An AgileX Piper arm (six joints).
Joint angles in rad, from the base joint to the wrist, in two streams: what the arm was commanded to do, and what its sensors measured. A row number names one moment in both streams.
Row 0, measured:
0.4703, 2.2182, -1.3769, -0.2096, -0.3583, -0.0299
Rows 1 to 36, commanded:
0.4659, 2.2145, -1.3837, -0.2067, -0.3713, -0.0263
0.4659, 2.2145, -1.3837, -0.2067, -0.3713, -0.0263
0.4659, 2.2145, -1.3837, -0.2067, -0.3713, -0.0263
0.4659, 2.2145, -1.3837, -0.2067, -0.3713, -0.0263
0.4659, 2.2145, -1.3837, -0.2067, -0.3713, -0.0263
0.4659, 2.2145, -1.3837, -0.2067, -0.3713, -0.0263
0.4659, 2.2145, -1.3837, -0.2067, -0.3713, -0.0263
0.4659, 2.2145, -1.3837, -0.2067, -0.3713, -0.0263
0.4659, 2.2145, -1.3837, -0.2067, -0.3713, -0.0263
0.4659, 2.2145, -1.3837, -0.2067, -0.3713, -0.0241
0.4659, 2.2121, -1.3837, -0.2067, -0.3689, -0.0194
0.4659, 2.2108, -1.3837, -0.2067, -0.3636, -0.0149
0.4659, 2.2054, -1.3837, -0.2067, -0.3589, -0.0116
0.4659, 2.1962, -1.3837, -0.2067, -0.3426, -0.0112
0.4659, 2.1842, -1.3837, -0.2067, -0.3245, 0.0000
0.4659, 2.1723, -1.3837, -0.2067, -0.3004, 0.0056
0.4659, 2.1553, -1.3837, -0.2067, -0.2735, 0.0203
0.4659, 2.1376, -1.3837, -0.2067, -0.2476, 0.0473
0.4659, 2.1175, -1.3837, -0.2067, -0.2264, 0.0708
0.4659, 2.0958, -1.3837, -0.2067, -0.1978, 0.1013
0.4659, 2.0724, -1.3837, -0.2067, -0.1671, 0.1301
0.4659, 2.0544, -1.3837, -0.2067, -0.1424, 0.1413
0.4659, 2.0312, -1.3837, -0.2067, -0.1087, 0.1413
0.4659, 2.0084, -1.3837, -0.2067, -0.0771, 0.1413
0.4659, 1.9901, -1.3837, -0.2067, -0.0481, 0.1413
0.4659, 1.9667, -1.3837, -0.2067, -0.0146, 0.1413
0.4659, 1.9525, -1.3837, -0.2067, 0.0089, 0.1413
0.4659, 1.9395, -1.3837, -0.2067, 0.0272, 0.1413
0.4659, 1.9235, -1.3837, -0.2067, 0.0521, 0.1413
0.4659, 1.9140, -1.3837, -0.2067, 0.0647, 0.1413
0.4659, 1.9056, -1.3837, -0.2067, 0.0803, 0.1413
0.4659, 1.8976, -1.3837, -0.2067, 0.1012, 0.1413
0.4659, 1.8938, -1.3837, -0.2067, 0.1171, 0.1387
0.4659, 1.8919, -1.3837, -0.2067, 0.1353, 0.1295
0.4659, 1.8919, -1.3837, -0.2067, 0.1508, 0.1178
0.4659, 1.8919, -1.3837, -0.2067, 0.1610, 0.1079
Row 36, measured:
0.4703, 1.9045, -1.3769, -0.2055, 0.1010, 0.1381
